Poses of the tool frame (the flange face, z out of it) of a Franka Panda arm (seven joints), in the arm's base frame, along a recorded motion.
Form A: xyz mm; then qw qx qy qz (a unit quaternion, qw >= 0).
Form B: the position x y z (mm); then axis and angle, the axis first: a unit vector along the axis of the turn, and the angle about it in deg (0 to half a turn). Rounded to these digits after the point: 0 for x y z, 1 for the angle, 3 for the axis.
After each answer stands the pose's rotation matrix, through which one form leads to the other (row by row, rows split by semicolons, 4 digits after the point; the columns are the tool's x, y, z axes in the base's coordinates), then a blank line. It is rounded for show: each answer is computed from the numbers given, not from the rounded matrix.
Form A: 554 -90 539 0.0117 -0.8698 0.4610 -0.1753
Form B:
554 -90 539 -0.870 0.461 -0.175 178.7
0.5135 -0.7979 0.3158; -0.8061 -0.5747 -0.1413; 0.2942 -0.1820 -0.9383

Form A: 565 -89 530 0.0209 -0.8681 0.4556 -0.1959
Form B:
565 -89 530 -0.868 0.456 -0.196 177.6
0.5081 -0.7828 0.3592; -0.7992 -0.5840 -0.1422; 0.3211 -0.2148 -0.9224

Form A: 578 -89 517 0.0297 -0.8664 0.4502 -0.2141
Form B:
578 -89 517 -0.867 0.450 -0.214 176.6
0.5030 -0.7674 0.3977; -0.7928 -0.5929 -0.1413; 0.3442 -0.2442 -0.9066

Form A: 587 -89 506 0.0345 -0.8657 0.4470 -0.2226
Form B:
587 -89 506 -0.866 0.447 -0.223 176.0
0.5013 -0.7586 0.4163; -0.7893 -0.5980 -0.1393; 0.3546 -0.2587 -0.8985

